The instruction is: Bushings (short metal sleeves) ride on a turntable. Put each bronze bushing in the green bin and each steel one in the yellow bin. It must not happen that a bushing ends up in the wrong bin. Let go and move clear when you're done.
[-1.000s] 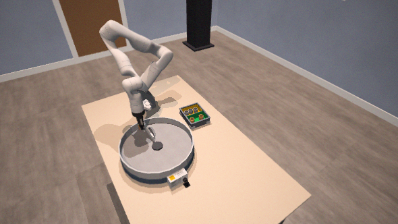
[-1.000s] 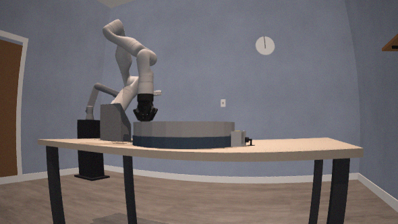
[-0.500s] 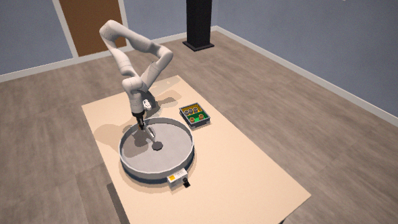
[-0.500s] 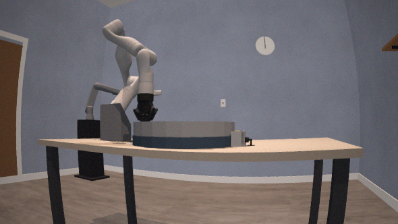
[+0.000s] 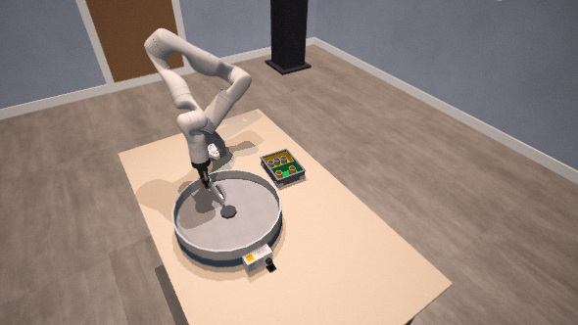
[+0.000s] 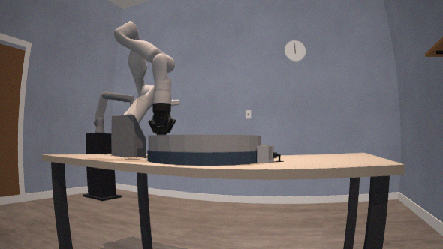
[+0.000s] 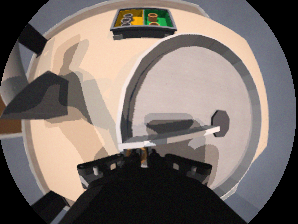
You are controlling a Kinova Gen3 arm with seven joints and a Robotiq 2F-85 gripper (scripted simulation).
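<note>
The bin lies 30 mm ahead of my hand, 370 mm to the left of it and 60 mm below it. The rest, counted from my hand: grey turntable: 180 mm ahead, 20 mm to the left, 30 mm below.
</note>
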